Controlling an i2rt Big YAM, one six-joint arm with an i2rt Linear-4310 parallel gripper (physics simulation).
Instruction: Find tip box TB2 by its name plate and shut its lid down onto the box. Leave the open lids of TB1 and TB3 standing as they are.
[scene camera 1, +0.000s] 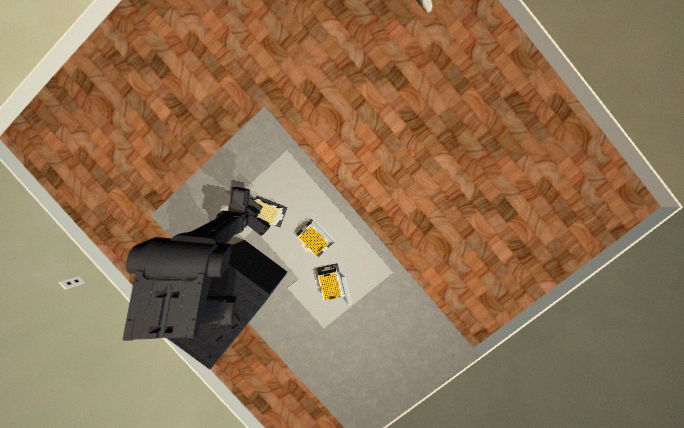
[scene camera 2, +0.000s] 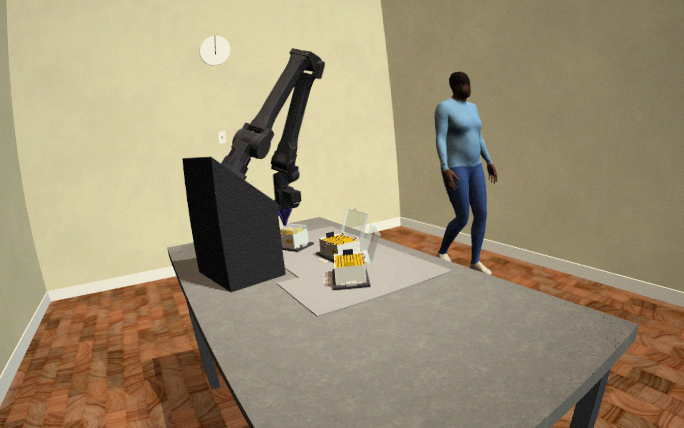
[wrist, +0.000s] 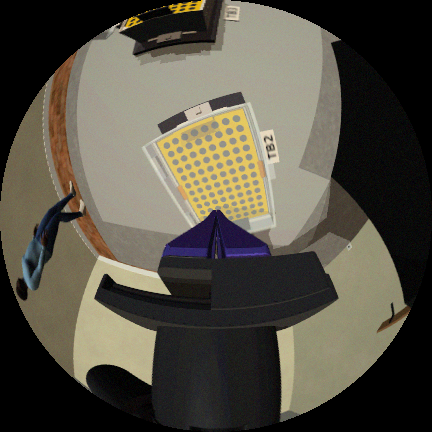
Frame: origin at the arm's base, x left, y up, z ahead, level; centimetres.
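Seen in the pictures: gripper, between the fingertips: (scene camera 1: 257, 208) (scene camera 2: 284, 225) (wrist: 215, 215); arm's base, origin of its link: (scene camera 2: 229, 176).
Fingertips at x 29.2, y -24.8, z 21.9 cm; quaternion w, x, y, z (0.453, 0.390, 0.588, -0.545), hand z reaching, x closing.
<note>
Pixels of each thing's top centre, then the offset from my fingertips to it. Level surfaces: height alone.
- Tip box TB2, centre of its top: (wrist: 233, 186) (scene camera 2: 285, 227) (scene camera 1: 261, 215) dx -3.4, dy -0.1, dz -0.5 cm
- open lid, centre of its top: (scene camera 2: 370, 226) (scene camera 1: 343, 292) dx -49.6, dy +7.6, dz +14.0 cm
- light mat, height of its surface: dy -7.8 cm
- grey table, height of its surface: dy -8.1 cm
Tip box TB2 (scene camera 1: 268, 212) (scene camera 2: 295, 238) (wrist: 212, 162) is white with a yellow rack; its name plate (wrist: 269, 146) reads TB2. Its clear lid lies down over the rack; whether it sits fully flush I cannot tell. My gripper (scene camera 2: 286, 223) (wrist: 215, 215) is shut and empty, its purple tips at one end of TB2's top; contact is unclear. TB3 (scene camera 1: 312, 240) (scene camera 2: 338, 247) (wrist: 167, 27), beside TB2, has its clear lid (scene camera 2: 355, 222) standing open. The farthest box from TB2 (scene camera 1: 330, 286) (scene camera 2: 350, 272) also has an open lid (scene camera 1: 345, 288) (scene camera 2: 372, 243); its name plate is not readable.
The boxes stand on a light mat (scene camera 1: 353, 252) (scene camera 2: 398, 272) on the grey table (scene camera 1: 378, 353) (scene camera 2: 403, 343). A tall black block (scene camera 1: 259, 267) (scene camera 2: 232, 227) (wrist: 380, 150) stands beside the mat. A person (scene camera 2: 464, 133) (wrist: 37, 255) stands beyond the table.
</note>
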